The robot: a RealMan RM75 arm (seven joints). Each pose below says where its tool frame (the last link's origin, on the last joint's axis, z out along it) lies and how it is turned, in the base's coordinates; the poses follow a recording.
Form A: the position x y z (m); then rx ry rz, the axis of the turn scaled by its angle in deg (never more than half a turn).
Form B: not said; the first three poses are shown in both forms.
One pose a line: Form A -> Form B
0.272 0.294 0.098 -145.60 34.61 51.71 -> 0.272 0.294 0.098 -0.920 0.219 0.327 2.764
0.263 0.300 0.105 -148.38 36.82 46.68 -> 0.263 0.300 0.105 -0.928 0.230 0.292 2.790
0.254 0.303 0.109 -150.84 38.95 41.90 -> 0.254 0.303 0.109 -0.935 0.241 0.260 2.816
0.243 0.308 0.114 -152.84 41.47 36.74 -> 0.243 0.308 0.114 -0.940 0.255 0.226 2.837
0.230 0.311 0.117 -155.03 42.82 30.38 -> 0.230 0.311 0.117 -0.947 0.262 0.186 2.857
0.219 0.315 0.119 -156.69 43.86 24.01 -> 0.219 0.315 0.119 -0.953 0.267 0.146 2.871
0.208 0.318 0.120 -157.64 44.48 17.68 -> 0.208 0.318 0.120 -0.957 0.270 0.107 2.875
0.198 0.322 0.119 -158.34 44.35 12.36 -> 0.198 0.322 0.119 -0.960 0.269 0.075 2.878
